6 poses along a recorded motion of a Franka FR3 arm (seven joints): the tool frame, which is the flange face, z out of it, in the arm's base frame.
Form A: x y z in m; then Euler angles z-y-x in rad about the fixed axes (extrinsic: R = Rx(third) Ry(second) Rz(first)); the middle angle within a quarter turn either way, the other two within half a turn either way.
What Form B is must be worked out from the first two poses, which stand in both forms.
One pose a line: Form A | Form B
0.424 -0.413 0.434 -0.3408 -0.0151 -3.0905 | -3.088 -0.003 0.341 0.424 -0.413 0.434
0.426 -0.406 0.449 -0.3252 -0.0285 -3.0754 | -3.070 0.006 0.326 0.426 -0.406 0.449
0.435 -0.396 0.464 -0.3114 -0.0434 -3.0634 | -3.054 0.017 0.314 0.435 -0.396 0.464
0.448 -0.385 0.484 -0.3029 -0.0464 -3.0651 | -3.055 0.021 0.306 0.448 -0.385 0.484
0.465 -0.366 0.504 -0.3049 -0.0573 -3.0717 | -3.058 0.034 0.308 0.465 -0.366 0.504
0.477 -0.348 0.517 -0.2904 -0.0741 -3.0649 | -3.047 0.049 0.296 0.477 -0.348 0.517
